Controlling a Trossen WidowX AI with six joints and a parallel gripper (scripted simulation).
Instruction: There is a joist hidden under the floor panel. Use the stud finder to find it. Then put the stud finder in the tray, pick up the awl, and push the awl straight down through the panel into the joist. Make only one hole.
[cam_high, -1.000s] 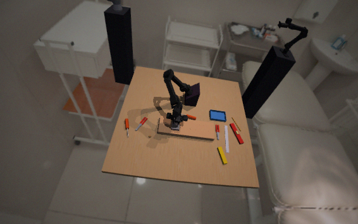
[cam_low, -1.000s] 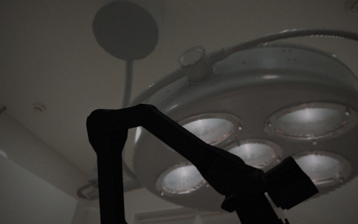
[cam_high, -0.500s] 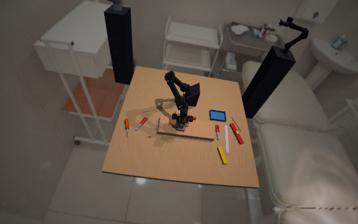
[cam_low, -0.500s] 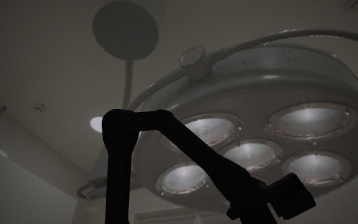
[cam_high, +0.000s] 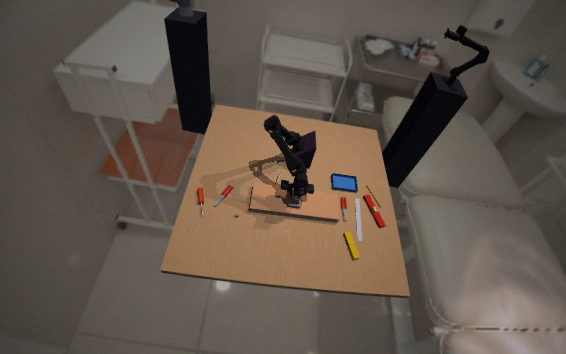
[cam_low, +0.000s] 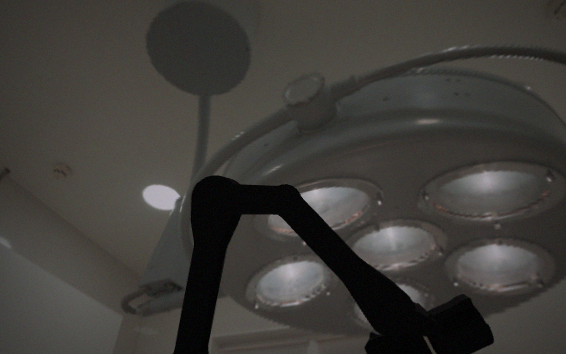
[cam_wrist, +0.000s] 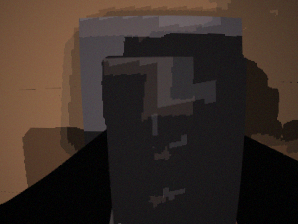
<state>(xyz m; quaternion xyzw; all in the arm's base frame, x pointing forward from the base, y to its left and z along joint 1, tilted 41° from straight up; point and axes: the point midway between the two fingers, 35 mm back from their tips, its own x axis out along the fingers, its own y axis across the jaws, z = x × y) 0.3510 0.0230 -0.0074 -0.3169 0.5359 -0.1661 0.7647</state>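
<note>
Now: gripper tip 4 cm past the green light and 3 cm below it. Round my gripper tip: brown-handled awl: 17 cm behind, 11 cm to the right, 6 cm below; then blue tray: 24 cm behind, 31 cm to the left, 5 cm below; then stud finder: 2 cm behind, 2 cm above.
</note>
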